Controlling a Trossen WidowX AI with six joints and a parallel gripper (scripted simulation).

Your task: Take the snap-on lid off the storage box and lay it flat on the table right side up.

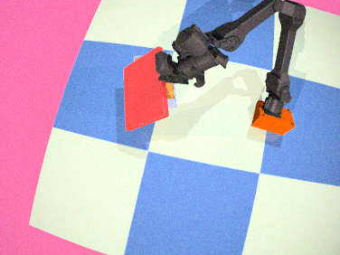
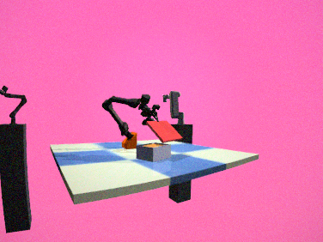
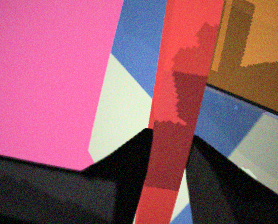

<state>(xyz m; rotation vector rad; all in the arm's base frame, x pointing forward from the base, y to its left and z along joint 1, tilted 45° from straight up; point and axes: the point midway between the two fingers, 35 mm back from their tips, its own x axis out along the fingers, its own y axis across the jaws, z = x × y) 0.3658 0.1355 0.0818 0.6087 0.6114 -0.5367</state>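
Right now the red lid is 6 cm ahead of my gripper tip, 3 cm to the left of it and 5 cm below it. Round my gripper tip: grey storage box: 6 cm ahead, 6 cm to the right, 19 cm below.
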